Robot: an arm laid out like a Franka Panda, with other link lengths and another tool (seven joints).
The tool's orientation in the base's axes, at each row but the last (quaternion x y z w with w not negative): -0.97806, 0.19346, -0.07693, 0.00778; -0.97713, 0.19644, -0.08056, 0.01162; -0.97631, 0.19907, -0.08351, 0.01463; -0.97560, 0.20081, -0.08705, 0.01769; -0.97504, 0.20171, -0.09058, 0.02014; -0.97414, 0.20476, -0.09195, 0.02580; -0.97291, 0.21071, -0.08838, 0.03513; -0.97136, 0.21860, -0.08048, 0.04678; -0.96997, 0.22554, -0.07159, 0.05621; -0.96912, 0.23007, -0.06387, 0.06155; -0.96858, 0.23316, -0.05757, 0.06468
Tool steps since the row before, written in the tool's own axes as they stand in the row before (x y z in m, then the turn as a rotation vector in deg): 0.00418, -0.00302, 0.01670, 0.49, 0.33, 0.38; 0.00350, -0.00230, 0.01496, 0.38, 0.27, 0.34; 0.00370, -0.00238, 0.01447, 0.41, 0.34, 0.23; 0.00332, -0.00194, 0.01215, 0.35, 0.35, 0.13; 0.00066, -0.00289, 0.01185, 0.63, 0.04, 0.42; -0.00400, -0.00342, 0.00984, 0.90, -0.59, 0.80; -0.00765, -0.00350, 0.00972, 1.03, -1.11, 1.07; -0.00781, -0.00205, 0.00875, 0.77, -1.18, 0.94; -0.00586, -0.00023, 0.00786, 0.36, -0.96, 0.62; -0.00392, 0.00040, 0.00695, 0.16, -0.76, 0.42; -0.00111, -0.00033, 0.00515, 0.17, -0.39, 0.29
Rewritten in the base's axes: 0.00752, 0.00096, -0.01575, 0.38, -0.50, -0.32; 0.00649, 0.00064, -0.01410, 0.30, -0.40, -0.29; 0.00672, 0.00068, -0.01353, 0.28, -0.47, -0.18; 0.00591, 0.00047, -0.01128, 0.20, -0.46, -0.10; 0.00391, 0.00242, -0.01132, 0.63, -0.29, -0.31; -0.00038, 0.00487, -0.01003, 1.19, 0.19, -0.58; -0.00362, 0.00667, -0.01038, 1.57, 0.61, -0.77; -0.00456, 0.00571, -0.00940, 1.34, 0.78, -0.67; -0.00381, 0.00342, -0.00836, 0.83, 0.74, -0.43; -0.00259, 0.00205, -0.00727, 0.54, 0.64, -0.29; -0.00011, 0.00131, -0.00511, 0.36, 0.29, -0.21
